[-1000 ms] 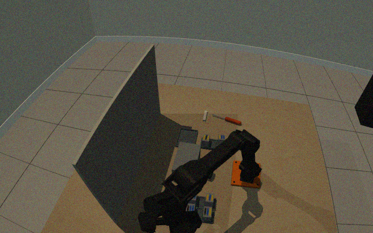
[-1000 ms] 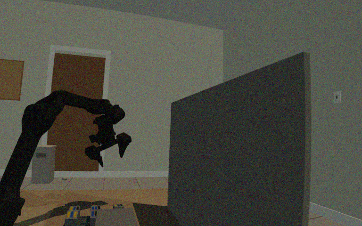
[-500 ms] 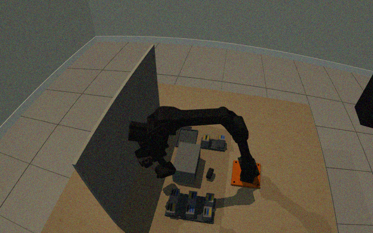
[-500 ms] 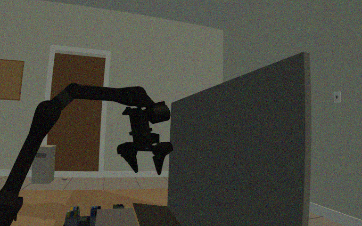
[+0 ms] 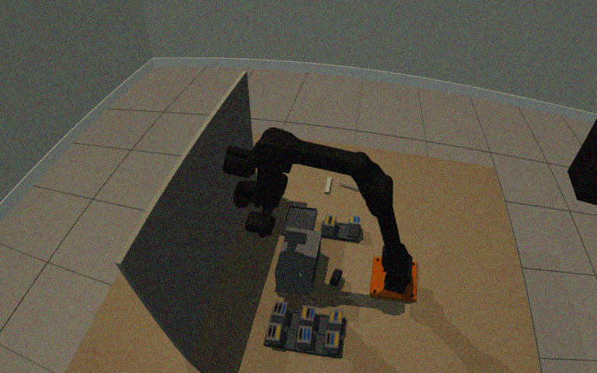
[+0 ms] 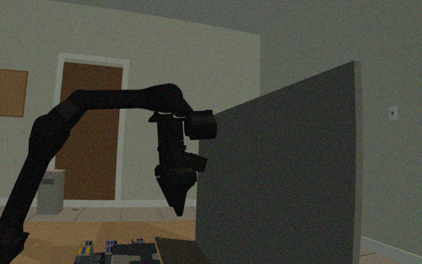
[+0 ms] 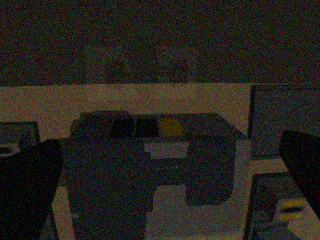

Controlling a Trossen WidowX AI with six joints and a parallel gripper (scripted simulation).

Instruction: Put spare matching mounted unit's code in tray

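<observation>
My gripper tip is now 10 cm past the grey spare, 22 cm to the right of it and 15 cm above it. From my gripper tip the other things lie so: rack 16 cm behind, 20 cm to the right, 19 cm below; grey panel 15 cm ahead, 2 cm to the left, 3 cm above.
</observation>
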